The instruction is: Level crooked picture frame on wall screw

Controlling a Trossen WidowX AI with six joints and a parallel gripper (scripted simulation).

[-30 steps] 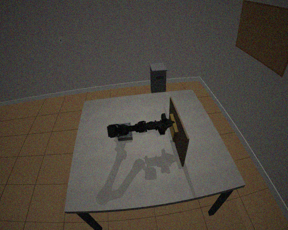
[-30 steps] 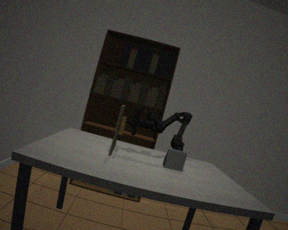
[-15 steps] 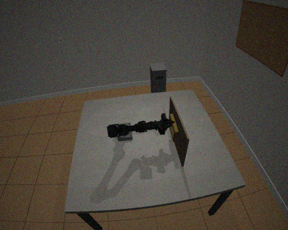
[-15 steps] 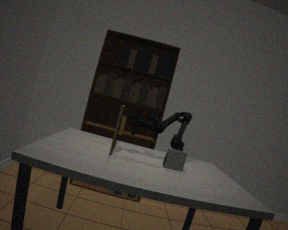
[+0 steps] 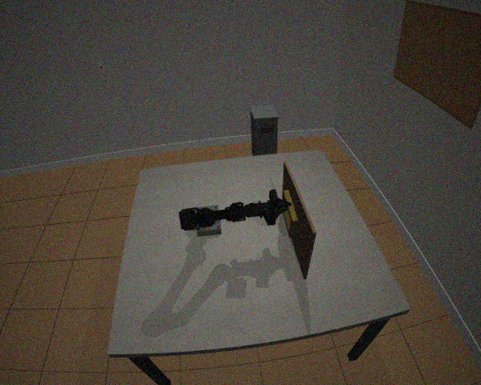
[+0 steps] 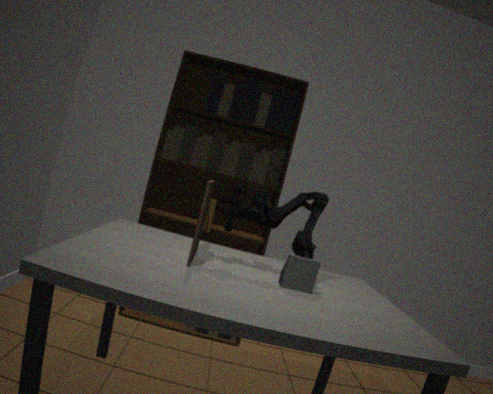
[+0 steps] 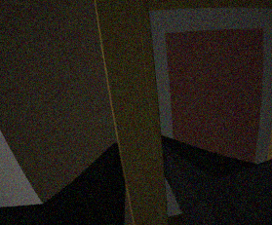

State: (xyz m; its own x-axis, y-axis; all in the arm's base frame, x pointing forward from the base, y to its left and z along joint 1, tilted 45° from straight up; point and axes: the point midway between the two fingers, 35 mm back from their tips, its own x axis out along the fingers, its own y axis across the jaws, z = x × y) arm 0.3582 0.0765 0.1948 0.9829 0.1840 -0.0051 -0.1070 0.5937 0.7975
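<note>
The picture frame is 1 cm to the left of my gripper tip and 5 cm below it. From my gripper tip the other things lie so: brown wall panel 2 cm ahead, 1 cm to the right, 7 cm below.
</note>
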